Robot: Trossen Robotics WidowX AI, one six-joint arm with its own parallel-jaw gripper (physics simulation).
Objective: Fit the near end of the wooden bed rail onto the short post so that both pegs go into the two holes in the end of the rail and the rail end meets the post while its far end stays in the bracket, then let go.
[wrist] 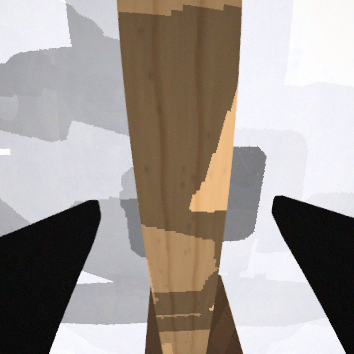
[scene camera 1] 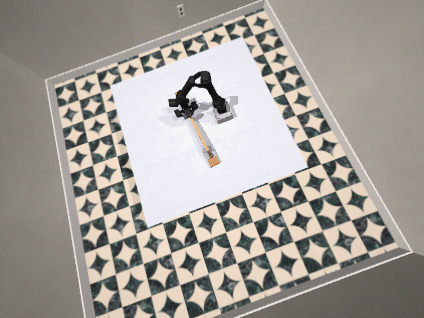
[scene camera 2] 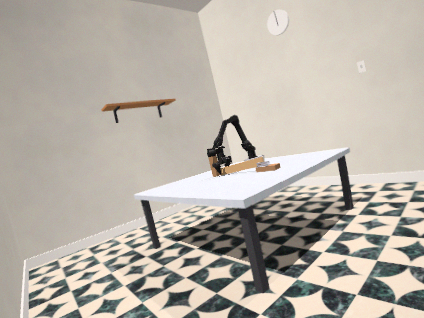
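Where they show: gripper, fingertip midpoint: (scene camera 2: 224,173); arm's base, link origin: (scene camera 1: 221,109) (scene camera 2: 252,157).
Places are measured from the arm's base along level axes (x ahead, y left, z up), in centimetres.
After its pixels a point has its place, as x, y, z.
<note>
The wooden rail (scene camera 1: 200,134) @(22.5, 13.7, 0.7) (scene camera 2: 245,165) @(24.1, 13.3, -2.3) (wrist: 180,125) runs lengthwise through the wrist view, partly in shadow. Its far end is at the grey bracket (scene camera 2: 262,164) @(22.4, 28.4, -3.2) beside an orange-brown block (scene camera 1: 214,161) @(19.4, 36.4, -4.4) (scene camera 2: 268,168) @(24.2, 34.5, -6.2). The short post (scene camera 2: 212,166) (wrist: 226,320) @(29.6, -16.0, -4.4) stands upright at the near end; in the wrist view its dark brown face shows on both sides of the rail. The pegs and holes do not show, and I cannot tell whether the rail end meets the post. My gripper (scene camera 1: 186,113) @(26.7, -9.8, -6.5) (scene camera 2: 220,168) @(26.7, -9.8, -6.5) (wrist: 187,206) @(26.7, -9.8, -6.5) is open, low over the near part of the rail, with one finger on each side, apart from it.
The white table (scene camera 1: 160,185) @(66.0, 39.3, -8.0) (scene camera 2: 200,192) @(74.7, 21.3, -8.0) carries the parts. The arm's base (scene camera 1: 224,116) @(0.1, 6.1, 0.1) stands beside the rail. A wall shelf (scene camera 2: 140,104) hangs on the wall away from the table.
</note>
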